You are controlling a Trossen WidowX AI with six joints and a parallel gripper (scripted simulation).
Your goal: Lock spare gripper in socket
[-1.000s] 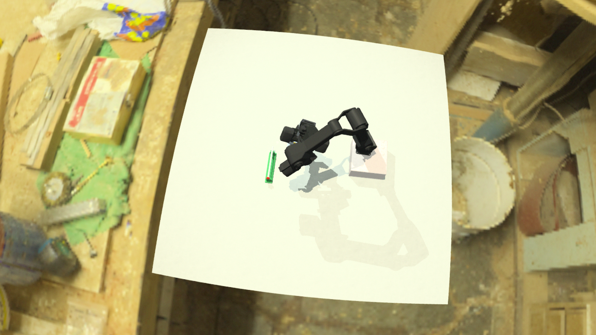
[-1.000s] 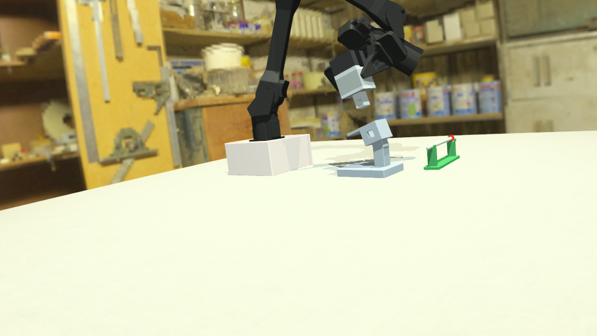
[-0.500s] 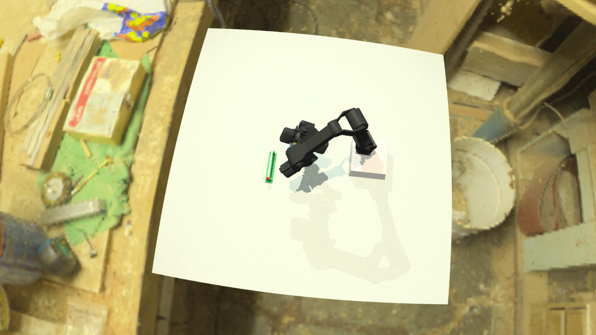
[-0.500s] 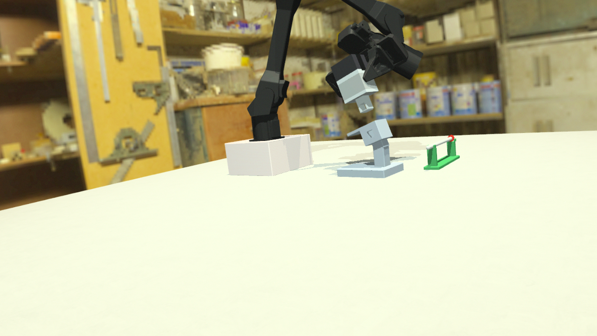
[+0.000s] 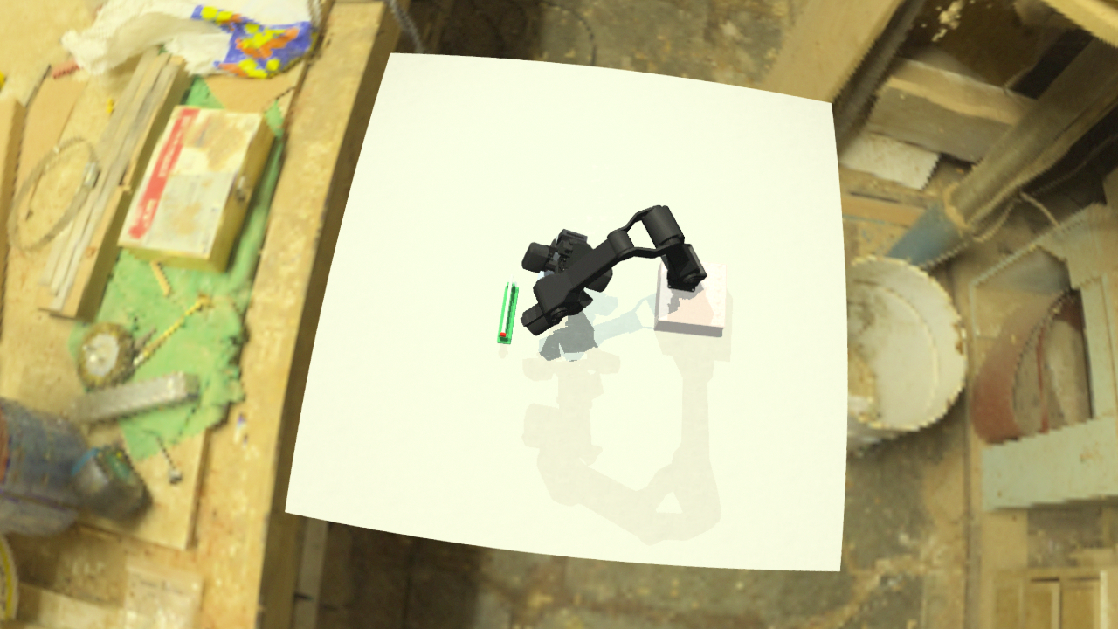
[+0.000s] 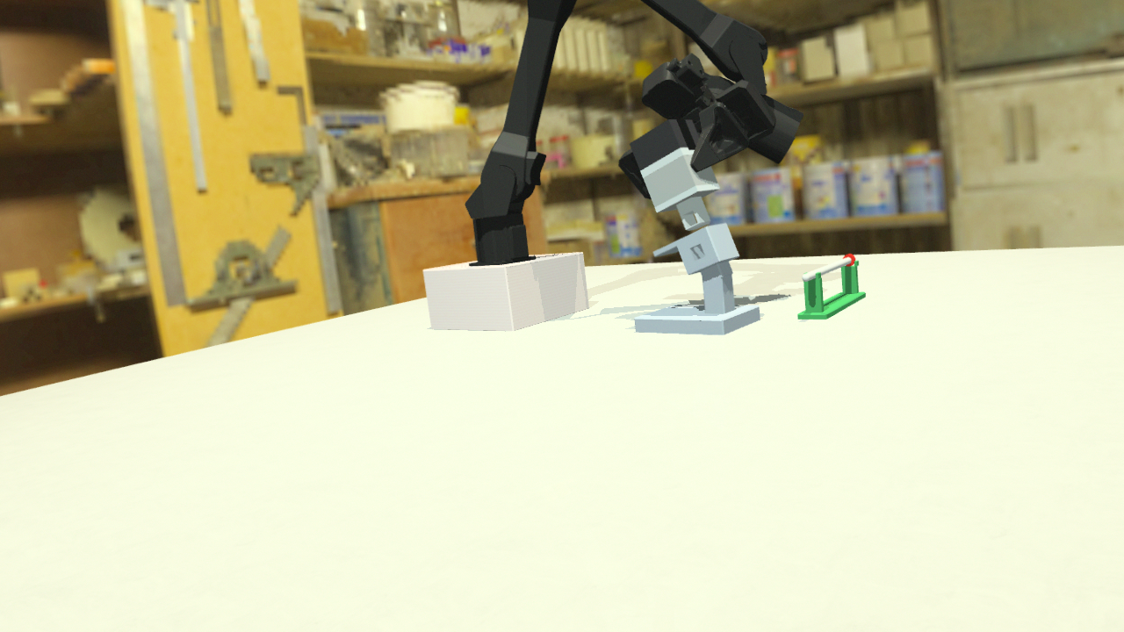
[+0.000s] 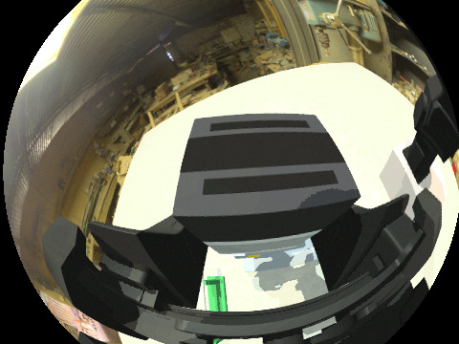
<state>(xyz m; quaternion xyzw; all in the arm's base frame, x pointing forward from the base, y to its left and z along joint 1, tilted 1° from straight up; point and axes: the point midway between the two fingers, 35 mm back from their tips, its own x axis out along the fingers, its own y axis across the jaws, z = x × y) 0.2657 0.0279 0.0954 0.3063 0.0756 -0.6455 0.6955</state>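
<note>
My gripper tip is 130 mm to the right of the green cradle, 130 mm above it and 110 mm short of it. The rest, counted from my gripper tip: spare gripper: 20 mm to the left; then grey mount: 110 mm below, 20 mm to the left, 10 mm ahead.
</note>
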